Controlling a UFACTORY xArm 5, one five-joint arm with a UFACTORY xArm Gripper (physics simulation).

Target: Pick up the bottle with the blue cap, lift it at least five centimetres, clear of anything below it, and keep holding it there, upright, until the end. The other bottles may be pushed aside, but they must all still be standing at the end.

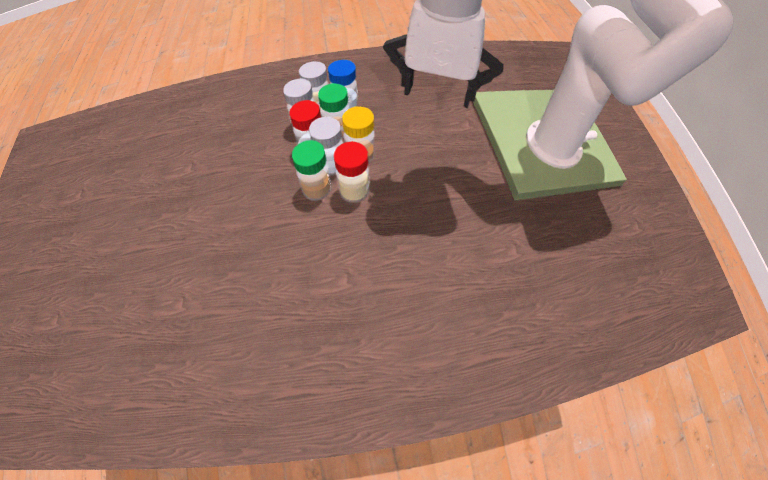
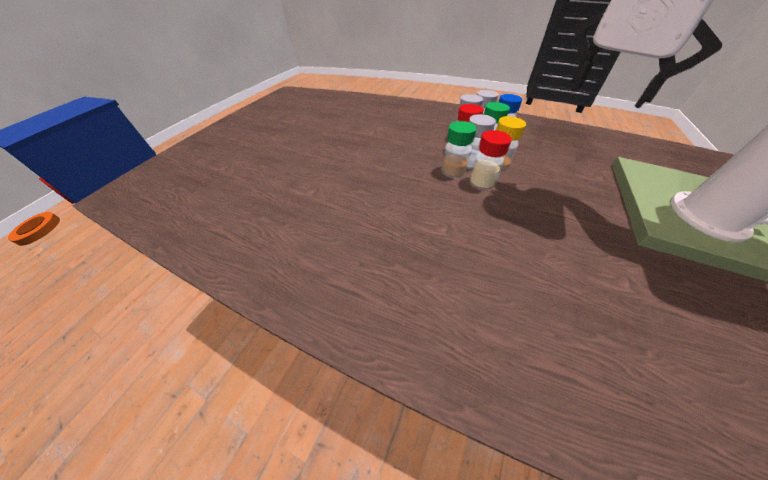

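Seen in the pictures: gripper, fingertip midpoint: (image 1: 437, 95) (image 2: 605, 96); arm's base at its link origin: (image 1: 554, 144) (image 2: 707, 216).
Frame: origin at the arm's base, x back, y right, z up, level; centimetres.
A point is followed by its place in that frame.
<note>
The blue-capped bottle (image 1: 342, 73) {x -38.7, y 22.0, z 8.0 cm} (image 2: 510, 103) {x -38.6, y 21.2, z 7.5 cm} stands upright at the far right corner of a tight cluster of bottles; its body is mostly hidden. A grey-capped bottle (image 1: 312, 73) {x -44.3, y 24.1, z 7.9 cm} (image 2: 487, 96) {x -44.2, y 23.0, z 8.0 cm} is beside it on the left and a green-capped bottle (image 1: 333, 97) {x -41.9, y 15.6, z 8.0 cm} (image 2: 496, 112) {x -42.0, y 14.3, z 7.6 cm} is in front. My gripper (image 1: 436, 97) {x -27.7, y 2.6, z 16.3 cm} (image 2: 611, 95) {x -27.7, y 2.6, z 16.3 cm} is open and empty, pointing down, in the air to the right of the blue-capped bottle and apart from it.
Other standing bottles include a yellow-capped one (image 1: 358, 122) {x -39.1, y 7.9, z 8.0 cm} (image 2: 511, 129) {x -39.1, y 6.5, z 7.5 cm} and a red-capped one (image 1: 351, 159) {x -42.2, y 0.4, z 8.0 cm} (image 2: 495, 144) {x -42.3, y -1.2, z 7.8 cm} at the near right. The arm's base stands on a green board (image 1: 498, 124) {x -9.9, y 7.6, z 0.0 cm} (image 2: 640, 192) {x -10.9, y 3.9, z 0.0 cm} at the right.
</note>
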